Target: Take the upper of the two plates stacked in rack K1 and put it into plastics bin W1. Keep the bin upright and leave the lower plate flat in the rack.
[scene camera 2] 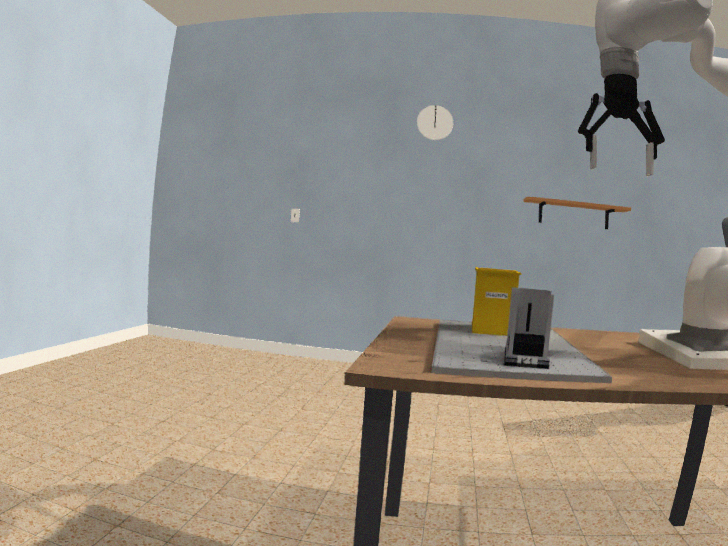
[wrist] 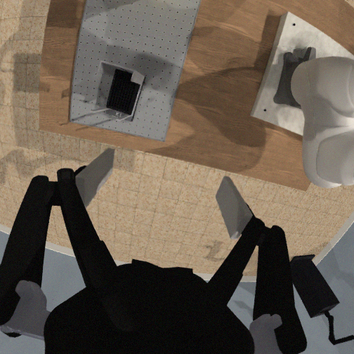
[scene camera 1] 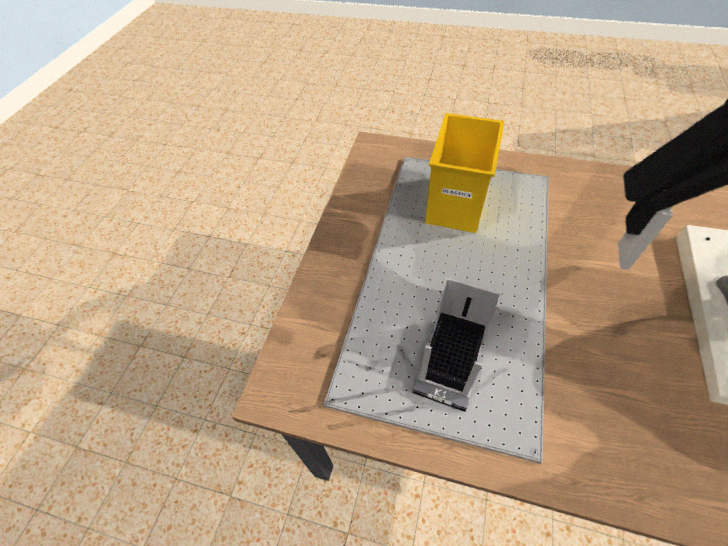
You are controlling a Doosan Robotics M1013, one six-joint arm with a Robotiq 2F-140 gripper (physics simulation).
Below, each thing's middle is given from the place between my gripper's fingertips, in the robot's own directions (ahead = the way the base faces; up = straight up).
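Looking at the yellow plastics bin W1 (scene camera 1: pixel 464 159), I find my hand far above it, a good way short of it and far to the left of it.
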